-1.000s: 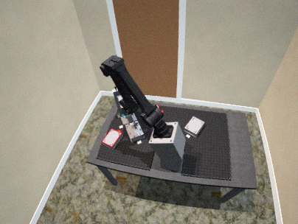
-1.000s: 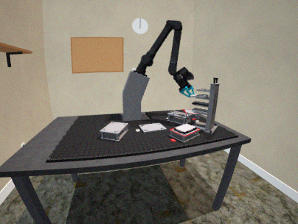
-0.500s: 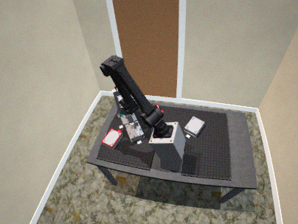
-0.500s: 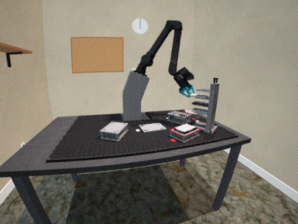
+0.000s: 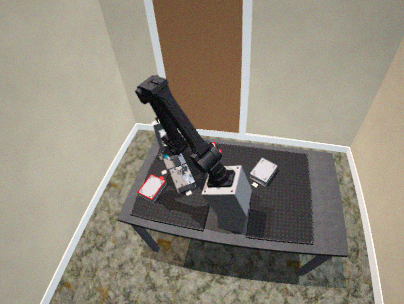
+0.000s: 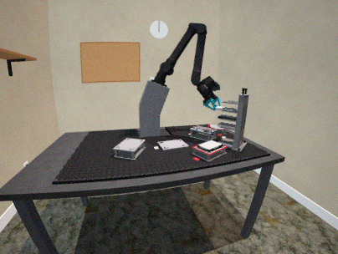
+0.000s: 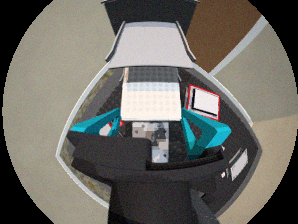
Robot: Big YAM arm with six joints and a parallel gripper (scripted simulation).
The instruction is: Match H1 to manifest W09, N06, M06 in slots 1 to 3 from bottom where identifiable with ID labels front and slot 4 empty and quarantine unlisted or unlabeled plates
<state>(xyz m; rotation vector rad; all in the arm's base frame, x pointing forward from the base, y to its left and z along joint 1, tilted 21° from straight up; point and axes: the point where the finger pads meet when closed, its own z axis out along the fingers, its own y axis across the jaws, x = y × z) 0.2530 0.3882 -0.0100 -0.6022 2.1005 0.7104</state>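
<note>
Now: the white well plate 40 mm ahead of my hand and 30 mm to the left of it.
</note>
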